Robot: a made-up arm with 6 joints.
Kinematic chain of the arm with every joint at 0, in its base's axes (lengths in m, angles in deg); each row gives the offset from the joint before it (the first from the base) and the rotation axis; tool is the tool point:
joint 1: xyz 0 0 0.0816 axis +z
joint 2: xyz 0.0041 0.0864 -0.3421 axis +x
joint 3: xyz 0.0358 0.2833 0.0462 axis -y
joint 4: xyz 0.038 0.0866 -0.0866 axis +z
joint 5: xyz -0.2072 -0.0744 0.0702 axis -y
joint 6: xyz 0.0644 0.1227 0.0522 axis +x
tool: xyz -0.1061 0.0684 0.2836
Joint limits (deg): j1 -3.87..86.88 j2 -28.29..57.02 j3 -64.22..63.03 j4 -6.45..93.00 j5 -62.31..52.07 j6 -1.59..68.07
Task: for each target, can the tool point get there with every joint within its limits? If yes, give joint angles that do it. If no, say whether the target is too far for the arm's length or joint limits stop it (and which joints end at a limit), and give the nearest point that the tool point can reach.
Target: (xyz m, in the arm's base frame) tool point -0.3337 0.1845 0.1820
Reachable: yes | joints 40.31 20.47 16.85 20.40 -24.20 7.40
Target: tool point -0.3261 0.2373 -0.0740
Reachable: yes | joints 55.84 -21.56 -2.41 7.00 -32.50 52.17
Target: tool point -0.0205 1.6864 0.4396
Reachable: no: too far | nearest point -0.0094 0.7739 0.0403 | short by 0.996 m
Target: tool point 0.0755 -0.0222 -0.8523
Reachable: no: joint limits stop it (at a limit: joint 1, joint 2, joint 3, joint 5, joint 6) | nearest point -0.1661 -0.2030 -0.5890 | short by 0.401 m
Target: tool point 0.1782 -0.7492 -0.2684
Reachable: no: joint limits stop it (at a limit: joint 1, joint 2, joint 5) | nearest point -0.0215 -0.3589 -0.1120 | short by 0.465 m
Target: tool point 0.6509 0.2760 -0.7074
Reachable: no: joint limits stop it (at a limit: joint 1, joint 2, joint 3, joint 4) | nearest point 0.3226 0.2747 -0.4687 | short by 0.406 m
